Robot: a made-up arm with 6 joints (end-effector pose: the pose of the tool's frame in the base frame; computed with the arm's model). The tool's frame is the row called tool. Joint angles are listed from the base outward.
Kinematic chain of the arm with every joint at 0, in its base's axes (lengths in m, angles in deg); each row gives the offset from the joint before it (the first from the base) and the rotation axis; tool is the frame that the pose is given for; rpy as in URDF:
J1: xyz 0 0 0.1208 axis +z
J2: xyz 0 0 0 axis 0.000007 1 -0.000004
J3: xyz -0.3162 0 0.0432 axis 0.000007 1 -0.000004
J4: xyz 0.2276 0 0.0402 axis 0.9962 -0.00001 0.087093
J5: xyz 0 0 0 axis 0.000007 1 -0.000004
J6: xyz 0.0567 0 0.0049 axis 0.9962 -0.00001 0.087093
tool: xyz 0 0 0 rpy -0.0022 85.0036 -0.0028
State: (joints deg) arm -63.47 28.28 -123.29 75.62 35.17 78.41
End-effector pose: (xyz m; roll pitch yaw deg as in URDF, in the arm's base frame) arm -0.1136 0.2987 0.5791 30.42 15.77 91.81
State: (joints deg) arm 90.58 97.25 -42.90 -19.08 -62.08 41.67
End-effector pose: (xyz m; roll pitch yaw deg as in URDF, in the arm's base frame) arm -0.0195 0.3013 0.2782 68.47 59.06 178.99
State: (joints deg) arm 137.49 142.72 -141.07 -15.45 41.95 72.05
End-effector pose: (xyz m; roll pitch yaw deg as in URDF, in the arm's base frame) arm -0.3992 0.3797 0.2774 133.32 29.05 -120.76
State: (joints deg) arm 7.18 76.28 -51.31 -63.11 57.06 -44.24
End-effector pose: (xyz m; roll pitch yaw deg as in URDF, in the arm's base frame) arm 0.2156 -0.0158 0.3477 -134.00 -38.65 -114.72
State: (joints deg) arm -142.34 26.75 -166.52 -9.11 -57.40 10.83
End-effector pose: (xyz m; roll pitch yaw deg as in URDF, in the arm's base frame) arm 0.4124 0.3087 0.3971 -172.89 -68.19 21.76
